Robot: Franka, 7 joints.
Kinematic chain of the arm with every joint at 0, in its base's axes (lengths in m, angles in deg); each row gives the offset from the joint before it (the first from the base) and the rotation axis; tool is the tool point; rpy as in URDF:
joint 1: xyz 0 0 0.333 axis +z
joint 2: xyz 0 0 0 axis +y
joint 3: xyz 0 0 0.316 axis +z
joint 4: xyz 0.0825 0 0 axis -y
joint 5: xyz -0.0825 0 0.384 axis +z
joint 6: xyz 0 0 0 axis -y
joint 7: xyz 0.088 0 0 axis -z
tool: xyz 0 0 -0.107 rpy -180 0 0
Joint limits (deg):
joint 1: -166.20..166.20
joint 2: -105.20..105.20
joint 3: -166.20..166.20
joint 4: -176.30..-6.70
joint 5: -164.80..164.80
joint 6: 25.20..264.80
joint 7: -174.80..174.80
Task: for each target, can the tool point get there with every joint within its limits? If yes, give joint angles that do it. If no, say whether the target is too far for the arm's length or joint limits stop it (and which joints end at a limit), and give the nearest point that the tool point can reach.
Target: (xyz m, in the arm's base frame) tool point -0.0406 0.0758 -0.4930
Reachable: no: joint limits stop it (at a limit: joint 2) | nearest point -0.0623 0.1162 -0.3387 | short by 0.161 m
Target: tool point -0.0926 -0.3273 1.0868
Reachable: yes | joints 84.65 -47.71 21.99 -35.64 113.47 172.54 -116.66
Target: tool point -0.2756 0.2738 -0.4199
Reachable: no: joint limits stop it (at a limit: joint 2) | nearest point -0.2671 0.2653 -0.3525 | short by 0.068 m
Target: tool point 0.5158 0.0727 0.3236
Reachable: yes | joints 67.82 62.83 -68.12 -95.95 -20.69 53.02 -39.66
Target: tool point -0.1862 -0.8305 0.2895
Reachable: yes | joints -112.93 78.13 39.77 -28.26 -71.76 131.59 -70.95
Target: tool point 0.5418 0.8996 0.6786
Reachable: no: too far | nearest point 0.4204 0.6981 0.6012 | short by 0.248 m
